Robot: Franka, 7 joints.
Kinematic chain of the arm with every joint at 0, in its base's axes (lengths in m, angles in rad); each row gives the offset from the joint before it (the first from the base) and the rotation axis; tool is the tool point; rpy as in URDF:
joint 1: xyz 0 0 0.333 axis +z
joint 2: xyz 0 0 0 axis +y
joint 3: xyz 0 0 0.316 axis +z
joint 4: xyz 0.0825 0 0 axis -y
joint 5: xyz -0.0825 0 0.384 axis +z
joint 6: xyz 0 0 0 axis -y
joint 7: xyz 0.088 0 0 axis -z
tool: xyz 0 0 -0.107 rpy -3.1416 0 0
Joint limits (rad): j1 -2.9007..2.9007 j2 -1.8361..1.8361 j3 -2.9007..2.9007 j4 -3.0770..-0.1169 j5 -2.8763..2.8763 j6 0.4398..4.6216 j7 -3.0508..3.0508
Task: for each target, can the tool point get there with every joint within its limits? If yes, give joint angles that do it. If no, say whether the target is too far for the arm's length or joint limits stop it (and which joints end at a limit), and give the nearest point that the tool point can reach.
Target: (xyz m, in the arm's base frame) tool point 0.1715 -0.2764 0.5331
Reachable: yes | joints -0.0199 -1.1030 -0.5132 -2.6794 1.6248 3.3834 0.0721
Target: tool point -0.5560 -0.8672 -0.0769
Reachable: no: too far | nearest point -0.4302 -0.6710 0.0158 | short by 0.251 m
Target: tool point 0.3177 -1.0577 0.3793
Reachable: no: too far | nearest point 0.2466 -0.8209 0.3689 | short by 0.247 m
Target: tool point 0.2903 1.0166 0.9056
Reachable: no: too far | nearest point 0.2071 0.7254 0.7416 | short by 0.344 m
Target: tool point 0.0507 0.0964 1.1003
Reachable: yes | joints 0.2389 0.2448 2.3791 -0.6382 -0.1533 3.9623 2.1025
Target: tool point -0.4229 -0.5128 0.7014
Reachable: yes | joints 0.4016 -0.6678 -1.8808 -0.9159 -1.6826 1.2149 0.5849
